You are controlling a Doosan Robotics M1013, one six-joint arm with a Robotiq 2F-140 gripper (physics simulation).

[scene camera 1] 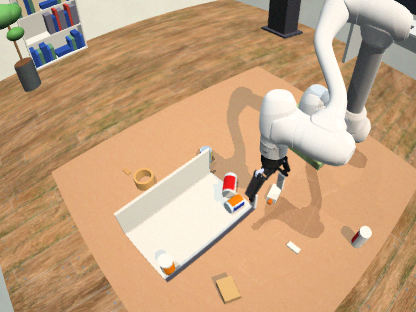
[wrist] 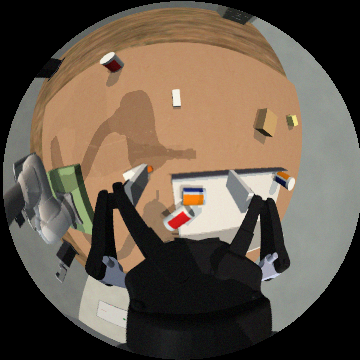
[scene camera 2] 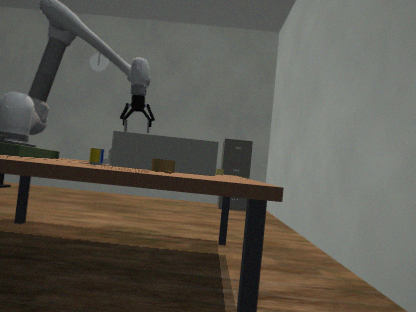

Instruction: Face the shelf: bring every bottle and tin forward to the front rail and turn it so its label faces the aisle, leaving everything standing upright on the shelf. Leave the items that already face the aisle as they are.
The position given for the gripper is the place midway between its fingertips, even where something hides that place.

The gripper (scene camera 1: 266,196) is open, holding nothing. Also in view: a white shelf tray (wrist: 220,212).
The gripper shows as well in the wrist view (wrist: 188,175).
